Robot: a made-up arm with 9 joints. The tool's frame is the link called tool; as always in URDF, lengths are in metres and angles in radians. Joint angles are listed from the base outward.
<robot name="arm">
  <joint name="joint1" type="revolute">
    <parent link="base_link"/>
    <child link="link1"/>
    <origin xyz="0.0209 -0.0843 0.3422" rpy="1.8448 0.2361 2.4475"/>
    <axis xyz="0 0 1"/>
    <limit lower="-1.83" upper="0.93"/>
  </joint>
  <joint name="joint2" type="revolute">
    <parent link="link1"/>
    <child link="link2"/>
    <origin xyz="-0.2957 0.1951 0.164" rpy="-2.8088 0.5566 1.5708"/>
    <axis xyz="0 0 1"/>
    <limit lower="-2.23" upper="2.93"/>
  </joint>
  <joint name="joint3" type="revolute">
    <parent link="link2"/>
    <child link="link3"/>
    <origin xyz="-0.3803 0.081 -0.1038" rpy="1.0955 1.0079 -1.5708"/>
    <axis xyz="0 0 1"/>
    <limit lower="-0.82" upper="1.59"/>
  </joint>
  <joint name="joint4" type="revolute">
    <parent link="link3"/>
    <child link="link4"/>
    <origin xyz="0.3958 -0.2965 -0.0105" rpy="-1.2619 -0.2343 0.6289"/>
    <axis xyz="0 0 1"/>
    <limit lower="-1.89" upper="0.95"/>
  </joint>
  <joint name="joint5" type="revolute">
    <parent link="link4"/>
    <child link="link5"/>
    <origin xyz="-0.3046 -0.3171 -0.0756" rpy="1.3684 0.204 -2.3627"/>
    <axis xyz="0 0 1"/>
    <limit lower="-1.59" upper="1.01"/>
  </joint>
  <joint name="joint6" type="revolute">
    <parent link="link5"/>
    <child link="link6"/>
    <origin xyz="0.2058 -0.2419 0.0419" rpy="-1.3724 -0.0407 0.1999"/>
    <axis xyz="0 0 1"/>
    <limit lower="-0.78" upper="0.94"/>
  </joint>
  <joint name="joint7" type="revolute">
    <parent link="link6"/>
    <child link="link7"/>
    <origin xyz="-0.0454 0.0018 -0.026" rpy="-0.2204 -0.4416 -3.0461"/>
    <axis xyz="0 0 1"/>
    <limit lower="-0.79" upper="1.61"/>
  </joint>
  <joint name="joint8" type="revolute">
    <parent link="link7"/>
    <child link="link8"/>
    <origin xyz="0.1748 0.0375 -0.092" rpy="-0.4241 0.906 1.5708"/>
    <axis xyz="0 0 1"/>
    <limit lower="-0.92" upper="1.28"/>
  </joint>
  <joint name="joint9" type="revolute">
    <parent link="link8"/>
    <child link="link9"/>
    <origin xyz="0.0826 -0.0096 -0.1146" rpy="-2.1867 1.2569 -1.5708"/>
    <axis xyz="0 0 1"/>
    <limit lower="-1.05" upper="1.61"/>
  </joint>
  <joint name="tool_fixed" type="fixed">
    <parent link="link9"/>
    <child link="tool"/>
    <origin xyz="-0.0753 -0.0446 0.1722" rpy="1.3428 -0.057 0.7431"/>
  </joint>
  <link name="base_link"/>
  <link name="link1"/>
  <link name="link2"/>
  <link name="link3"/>
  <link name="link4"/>
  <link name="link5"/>
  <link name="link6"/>
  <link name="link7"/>
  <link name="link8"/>
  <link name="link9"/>
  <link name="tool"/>
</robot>
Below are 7 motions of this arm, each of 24 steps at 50 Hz.
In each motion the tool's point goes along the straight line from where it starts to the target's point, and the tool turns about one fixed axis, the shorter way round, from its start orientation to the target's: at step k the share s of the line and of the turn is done. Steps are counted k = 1, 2, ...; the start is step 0. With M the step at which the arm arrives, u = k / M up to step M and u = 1 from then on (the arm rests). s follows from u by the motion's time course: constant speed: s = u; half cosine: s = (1 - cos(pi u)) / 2; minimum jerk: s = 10 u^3 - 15 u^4 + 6 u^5.
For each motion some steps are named. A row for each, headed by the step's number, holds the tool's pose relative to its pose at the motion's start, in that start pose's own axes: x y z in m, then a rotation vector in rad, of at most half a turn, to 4 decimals.
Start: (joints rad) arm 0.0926 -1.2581 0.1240 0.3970 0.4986 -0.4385 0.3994 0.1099 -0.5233
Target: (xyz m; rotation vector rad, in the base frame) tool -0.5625 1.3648 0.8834 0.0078 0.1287 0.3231
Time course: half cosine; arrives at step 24
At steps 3, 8, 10, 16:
3: -0.0130 -0.0008 0.0107 0.0138 -0.0099 -0.0027
8: -0.0852 -0.0054 0.0703 0.0904 -0.0650 -0.0175
10: -0.1264 -0.0080 0.1043 0.1340 -0.0963 -0.0259
16: -0.2557 -0.0162 0.2110 0.2711 -0.1950 -0.0525

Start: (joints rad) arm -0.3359 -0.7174 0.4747 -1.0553 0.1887 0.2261 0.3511 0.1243 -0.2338
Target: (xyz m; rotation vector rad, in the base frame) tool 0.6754 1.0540 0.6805 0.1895 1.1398 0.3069
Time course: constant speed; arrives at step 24
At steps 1, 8, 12, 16, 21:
1: 0.0117 -0.0136 0.0136 0.0157 0.0146 0.0186
8: 0.0933 -0.1090 0.1090 0.1253 0.1167 0.1488
12: 0.1399 -0.1635 0.1635 0.1879 0.1751 0.2232
16: 0.1865 -0.2180 0.2180 0.2506 0.2334 0.2975
21: 0.2448 -0.2862 0.2861 0.3289 0.3064 0.3905

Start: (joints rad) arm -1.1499 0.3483 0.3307 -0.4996 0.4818 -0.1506 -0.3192 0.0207 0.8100
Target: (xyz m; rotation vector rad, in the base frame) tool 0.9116 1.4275 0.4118 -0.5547 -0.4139 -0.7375
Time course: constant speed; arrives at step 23
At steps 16, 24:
16: -0.1973 -0.2952 0.4230 0.4821 -0.3773 -0.4990
24: -0.2836 -0.4243 0.6080 0.6930 -0.5424 -0.7173

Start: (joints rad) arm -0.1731 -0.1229 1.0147 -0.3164 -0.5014 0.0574 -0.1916 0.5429 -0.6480
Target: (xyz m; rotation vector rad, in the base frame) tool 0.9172 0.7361 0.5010 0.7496 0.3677 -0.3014
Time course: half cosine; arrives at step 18
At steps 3, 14, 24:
3: -0.0037 -0.0088 -0.0078 0.0174 0.0494 0.0253
14: -0.0494 -0.1158 -0.1032 0.2290 0.6518 0.3340
24: -0.0559 -0.1311 -0.1169 0.2594 0.7381 0.3782

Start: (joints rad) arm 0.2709 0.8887 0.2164 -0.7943 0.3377 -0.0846 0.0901 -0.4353 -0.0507
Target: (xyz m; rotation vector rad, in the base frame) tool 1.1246 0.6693 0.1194 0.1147 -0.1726 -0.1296
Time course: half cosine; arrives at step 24
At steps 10, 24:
10: 0.0970 -0.1327 -0.0138 0.0349 -0.1463 -0.0287
24: 0.2618 -0.3580 -0.0374 0.0941 -0.3948 -0.0776

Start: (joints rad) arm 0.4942 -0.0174 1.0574 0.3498 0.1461 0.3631 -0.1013 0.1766 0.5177
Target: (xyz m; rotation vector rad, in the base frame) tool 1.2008 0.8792 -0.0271 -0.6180 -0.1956 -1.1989
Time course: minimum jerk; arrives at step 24
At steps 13, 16, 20, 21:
13: -0.0271 -0.0653 -0.2799 -0.2688 -0.5452 -0.1512
16: -0.0371 -0.0893 -0.3828 -0.3677 -0.7456 -0.2068
20: -0.0453 -0.1090 -0.4673 -0.4488 -0.9102 -0.2524
21: -0.0462 -0.1112 -0.4768 -0.4578 -0.9285 -0.2575

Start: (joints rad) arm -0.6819 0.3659 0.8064 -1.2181 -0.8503 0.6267 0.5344 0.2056 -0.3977
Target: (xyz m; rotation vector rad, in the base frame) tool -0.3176 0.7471 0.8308 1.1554 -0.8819 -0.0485
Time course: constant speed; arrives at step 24
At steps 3, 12, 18, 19, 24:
3: -0.0118 -0.0966 0.0336 0.1657 0.0386 0.0721
12: -0.0473 -0.3864 0.1342 0.6629 0.1543 0.2884
18: -0.0709 -0.5796 0.2013 0.9944 0.2314 0.4326
19: -0.0749 -0.6118 0.2125 1.0496 0.2443 0.4566
24: -0.0946 -0.7728 0.2684 1.3259 0.3086 0.5768

